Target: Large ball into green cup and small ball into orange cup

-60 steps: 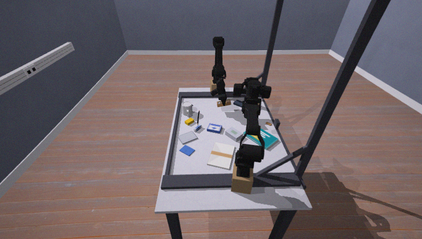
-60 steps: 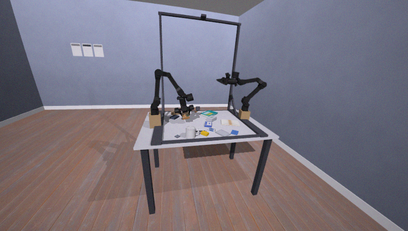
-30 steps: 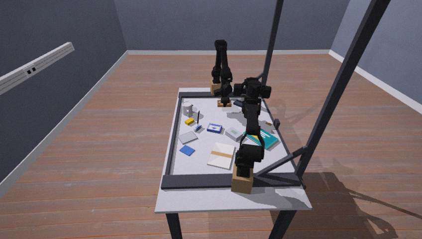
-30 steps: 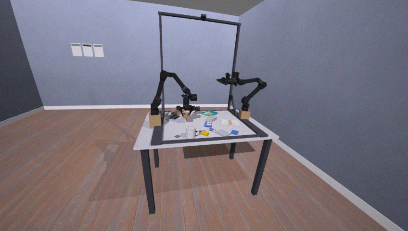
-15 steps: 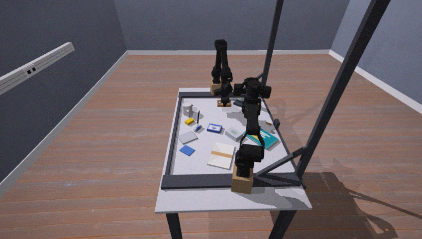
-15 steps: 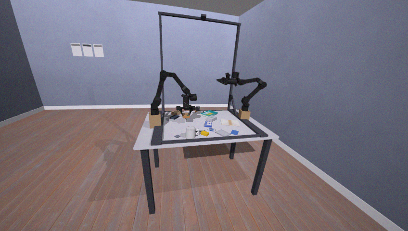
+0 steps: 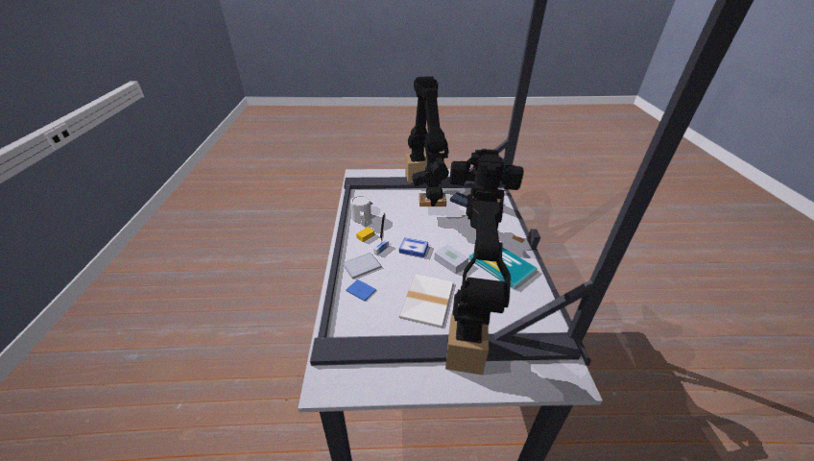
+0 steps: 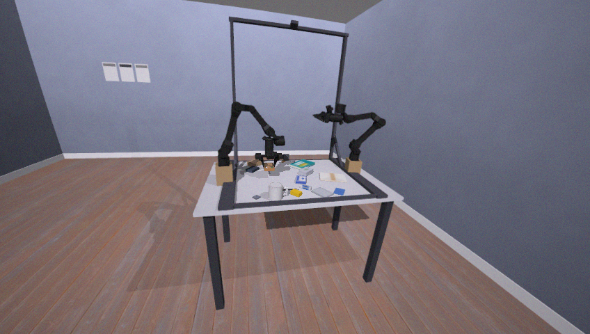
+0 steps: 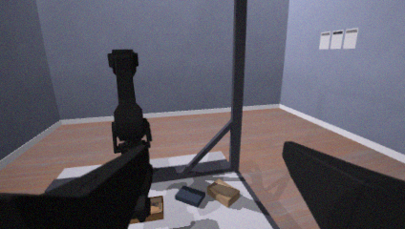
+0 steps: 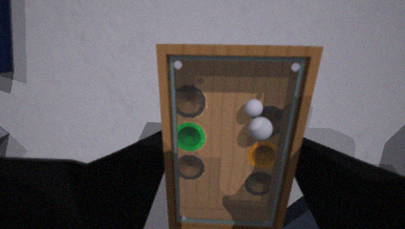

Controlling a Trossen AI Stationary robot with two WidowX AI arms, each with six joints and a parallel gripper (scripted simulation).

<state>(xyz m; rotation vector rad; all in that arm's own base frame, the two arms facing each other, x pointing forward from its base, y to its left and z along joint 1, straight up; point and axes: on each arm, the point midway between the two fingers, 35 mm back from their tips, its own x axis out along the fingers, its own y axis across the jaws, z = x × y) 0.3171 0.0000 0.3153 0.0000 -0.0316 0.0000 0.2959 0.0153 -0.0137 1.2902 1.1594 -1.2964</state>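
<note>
Now: right hand 3 cm above the covered wooden puzzle.
</note>
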